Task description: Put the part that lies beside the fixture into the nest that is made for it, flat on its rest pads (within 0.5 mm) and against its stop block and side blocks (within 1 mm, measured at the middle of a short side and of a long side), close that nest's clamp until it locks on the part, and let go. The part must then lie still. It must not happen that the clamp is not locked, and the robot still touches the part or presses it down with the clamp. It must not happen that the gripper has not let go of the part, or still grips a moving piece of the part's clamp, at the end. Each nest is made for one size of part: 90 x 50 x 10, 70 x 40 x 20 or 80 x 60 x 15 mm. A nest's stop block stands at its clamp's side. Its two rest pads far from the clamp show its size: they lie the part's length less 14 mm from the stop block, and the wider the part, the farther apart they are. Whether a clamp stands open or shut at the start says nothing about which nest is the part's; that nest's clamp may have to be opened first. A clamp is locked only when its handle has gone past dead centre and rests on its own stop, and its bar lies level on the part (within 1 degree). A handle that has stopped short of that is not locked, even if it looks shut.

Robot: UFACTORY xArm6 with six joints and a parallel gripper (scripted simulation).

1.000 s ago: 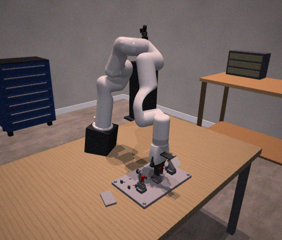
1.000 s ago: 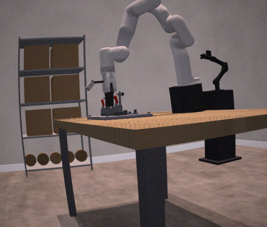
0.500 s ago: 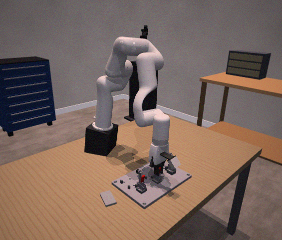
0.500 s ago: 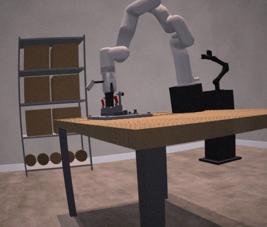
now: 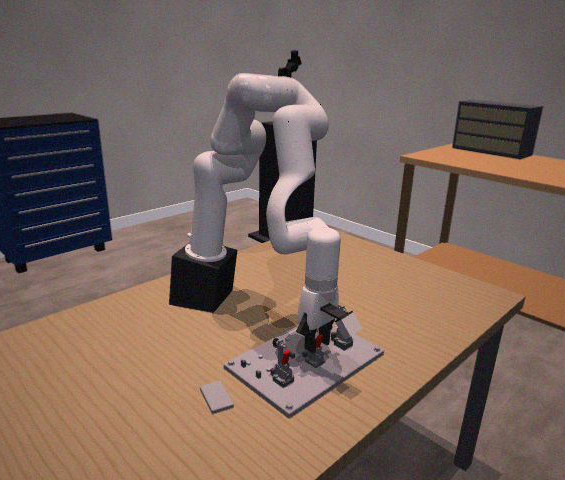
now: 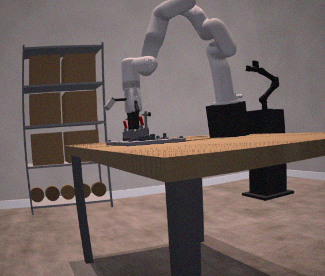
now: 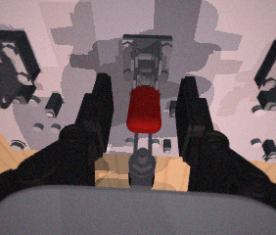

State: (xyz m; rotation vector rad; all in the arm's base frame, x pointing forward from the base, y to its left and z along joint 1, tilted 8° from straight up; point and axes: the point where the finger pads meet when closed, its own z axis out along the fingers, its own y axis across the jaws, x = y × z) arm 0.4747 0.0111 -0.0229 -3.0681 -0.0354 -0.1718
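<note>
The grey block part lies 250 mm to the right of my hand, 80 mm below it and 70 mm behind it. The rest, counted from my hand: grey fixture plate: 70 mm below, 30 mm behind.
</note>
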